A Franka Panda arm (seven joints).
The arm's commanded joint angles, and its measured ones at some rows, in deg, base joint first. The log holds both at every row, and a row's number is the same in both.
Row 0, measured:
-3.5, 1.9, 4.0, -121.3, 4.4, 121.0, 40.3
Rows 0 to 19, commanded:
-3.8, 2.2, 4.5, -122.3, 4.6, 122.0, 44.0
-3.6, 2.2, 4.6, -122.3, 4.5, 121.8, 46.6
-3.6, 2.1, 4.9, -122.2, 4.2, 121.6, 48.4
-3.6, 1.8, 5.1, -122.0, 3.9, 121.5, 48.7
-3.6, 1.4, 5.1, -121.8, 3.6, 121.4, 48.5
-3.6, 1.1, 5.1, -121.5, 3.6, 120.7, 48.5
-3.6, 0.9, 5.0, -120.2, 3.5, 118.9, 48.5
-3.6, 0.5, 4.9, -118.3, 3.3, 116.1, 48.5
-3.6, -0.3, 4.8, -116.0, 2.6, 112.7, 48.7
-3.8, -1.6, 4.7, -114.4, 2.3, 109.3, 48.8
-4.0, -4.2, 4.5, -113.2, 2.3, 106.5, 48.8
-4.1, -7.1, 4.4, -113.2, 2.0, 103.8, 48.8
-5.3, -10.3, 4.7, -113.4, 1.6, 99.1, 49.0
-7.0, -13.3, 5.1, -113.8, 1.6, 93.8, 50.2
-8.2, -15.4, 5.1, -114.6, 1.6, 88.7, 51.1
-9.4, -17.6, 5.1, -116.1, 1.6, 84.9, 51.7
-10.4, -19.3, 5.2, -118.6, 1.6, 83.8, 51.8
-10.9, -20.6, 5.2, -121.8, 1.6, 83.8, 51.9
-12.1, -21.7, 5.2, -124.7, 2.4, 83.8, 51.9
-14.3, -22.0, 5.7, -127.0, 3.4, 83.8, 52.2
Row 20, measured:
-10.0, -19.4, 4.2, -118.0, 2.3, 83.2, 50.6
